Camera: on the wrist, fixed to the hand. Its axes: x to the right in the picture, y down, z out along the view.
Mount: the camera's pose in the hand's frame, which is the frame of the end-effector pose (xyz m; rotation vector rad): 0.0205 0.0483 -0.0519 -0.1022 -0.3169 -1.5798
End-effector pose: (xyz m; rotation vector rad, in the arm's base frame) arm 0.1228 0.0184 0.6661 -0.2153 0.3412 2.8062
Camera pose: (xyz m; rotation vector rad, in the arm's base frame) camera 0.0939 -0.0338 0.6226 -0.0091 -0.0795 1.2491
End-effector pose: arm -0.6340 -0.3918 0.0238 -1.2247 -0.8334 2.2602
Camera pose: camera -0.6046 -0.3985 -0.0435 0.0287 -1.3303 1.0376
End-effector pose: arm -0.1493 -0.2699 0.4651 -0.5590 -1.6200 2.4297
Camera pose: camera -0.1443 -0.2378 0.3988 0.8666 -1.3195 1.1972
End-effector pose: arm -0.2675 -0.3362 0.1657 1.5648 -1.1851 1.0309
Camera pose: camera -0.3158 -0.2981 0.2065 1.9149 0.0787 -0.3269
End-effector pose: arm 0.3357 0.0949 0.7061 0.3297 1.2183 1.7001
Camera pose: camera 0.2639 0.0814 0.7164 -0.3790 0.7036 0.2913
